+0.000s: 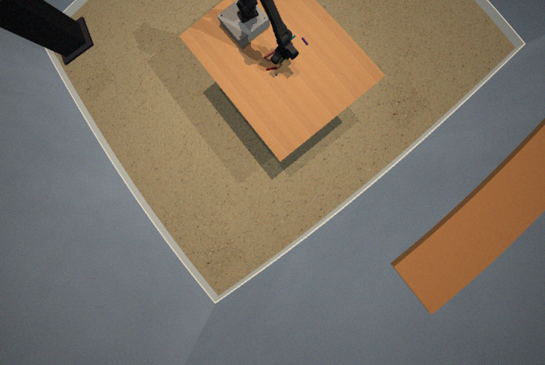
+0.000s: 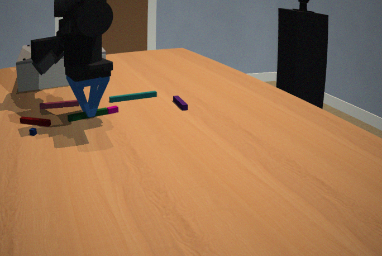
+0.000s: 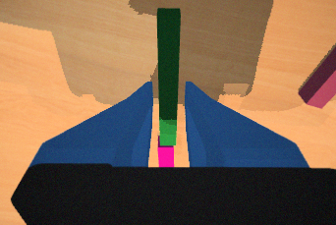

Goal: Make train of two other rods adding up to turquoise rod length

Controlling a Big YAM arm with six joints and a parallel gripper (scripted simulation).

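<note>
The green rod lies 10 mm below my hand. Also, from my hand: pink rod: 70 mm to the right, 70 mm behind, 10 mm below; magenta rod: 40 mm to the left, 20 mm behind, 10 mm below; red rod: 110 mm to the right, 20 mm ahead, 10 mm below.
</note>
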